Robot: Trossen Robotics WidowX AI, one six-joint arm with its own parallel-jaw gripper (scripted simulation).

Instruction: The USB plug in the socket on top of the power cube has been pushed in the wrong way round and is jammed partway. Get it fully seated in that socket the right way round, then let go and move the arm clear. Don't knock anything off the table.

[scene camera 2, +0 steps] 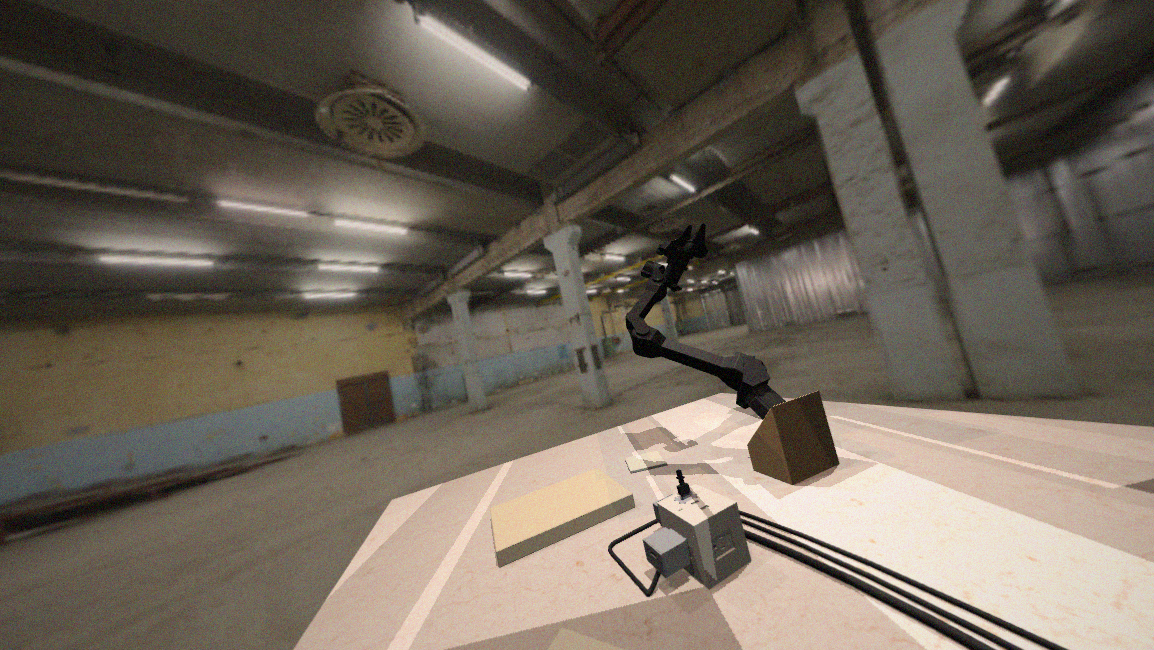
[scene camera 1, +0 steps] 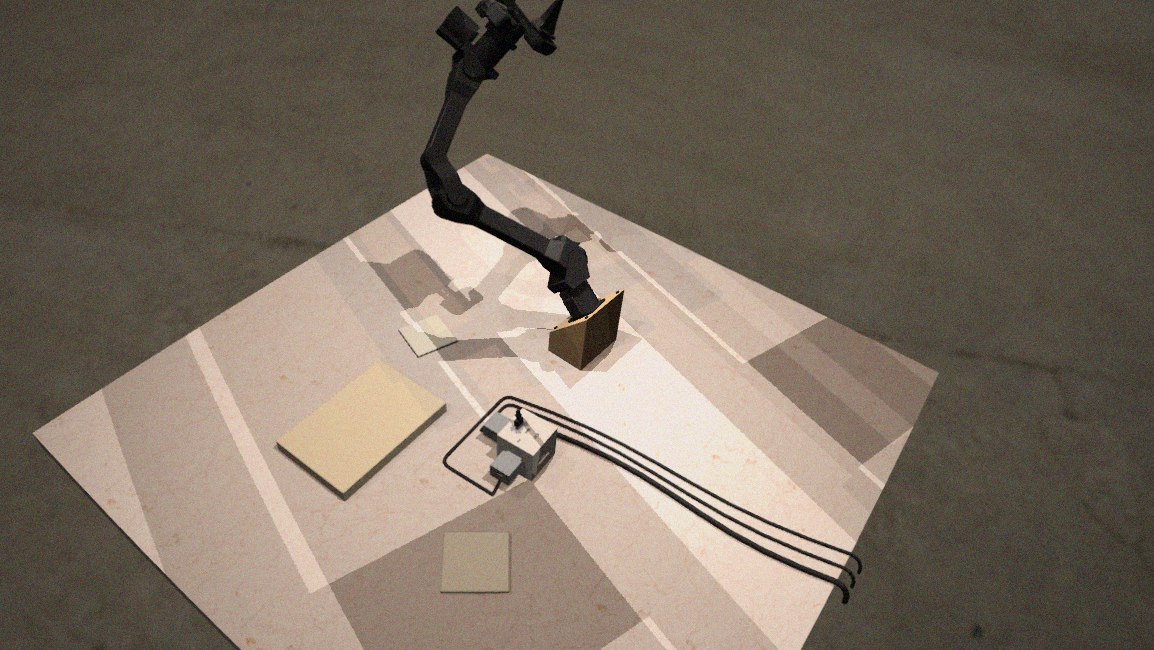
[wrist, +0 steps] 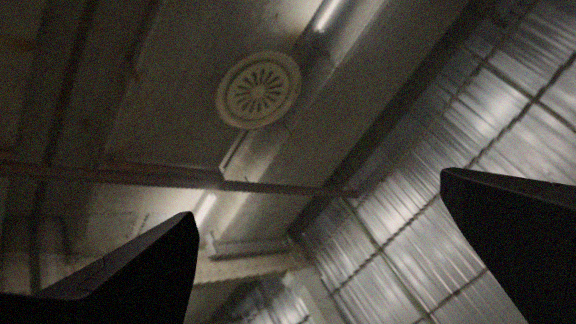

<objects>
A tan board shows in scene camera 2 and in scene camera 1; in the wrist view it is out of frame. One and the same spot on the tan board: (scene camera 1: 342,444) is (scene camera 2: 529,514).
</objects>
